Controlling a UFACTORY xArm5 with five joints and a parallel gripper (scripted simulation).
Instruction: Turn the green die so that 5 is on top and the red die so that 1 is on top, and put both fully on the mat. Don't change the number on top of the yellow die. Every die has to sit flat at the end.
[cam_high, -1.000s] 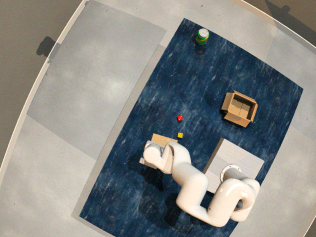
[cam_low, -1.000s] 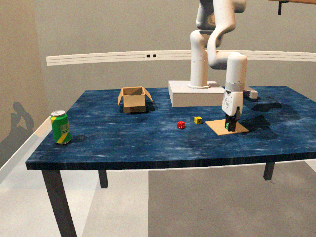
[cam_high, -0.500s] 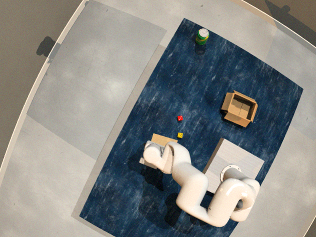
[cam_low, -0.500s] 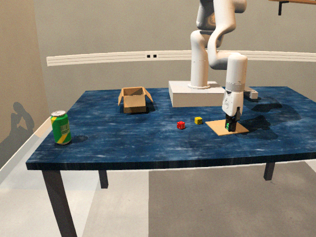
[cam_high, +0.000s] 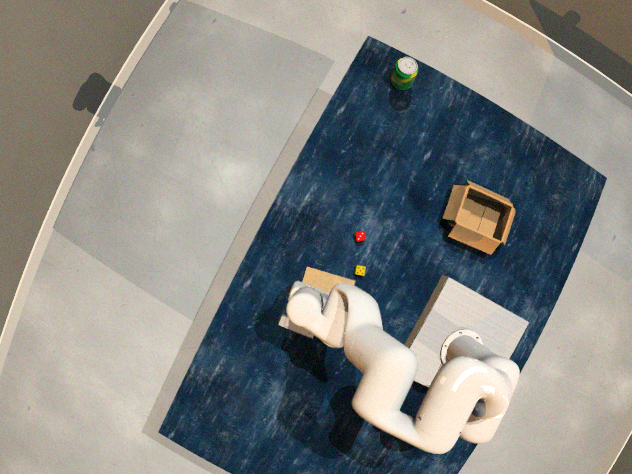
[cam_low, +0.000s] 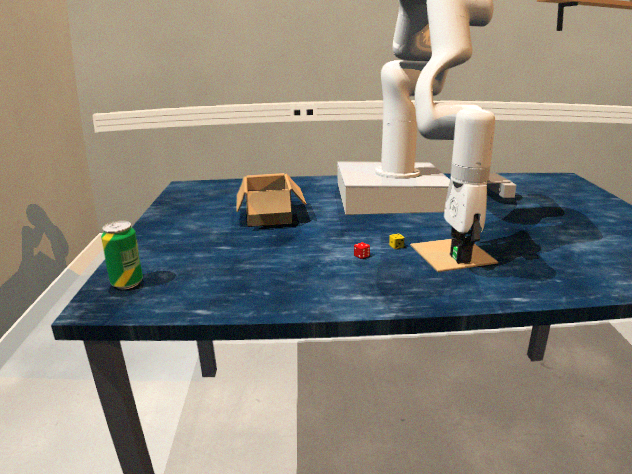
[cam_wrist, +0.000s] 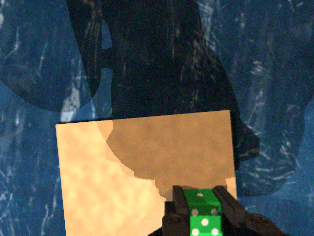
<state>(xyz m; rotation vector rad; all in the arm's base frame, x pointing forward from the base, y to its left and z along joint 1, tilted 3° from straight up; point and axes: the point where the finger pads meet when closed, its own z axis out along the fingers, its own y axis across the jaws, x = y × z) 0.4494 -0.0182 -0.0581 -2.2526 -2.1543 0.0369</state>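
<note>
Right now my hand is 1 cm above the green die. Round my hand: red die: 8 cm behind, 19 cm to the right, 1 cm below; mat: 4 cm behind, 2 cm below; yellow die: 11 cm behind, 10 cm to the right, 1 cm below.
</note>
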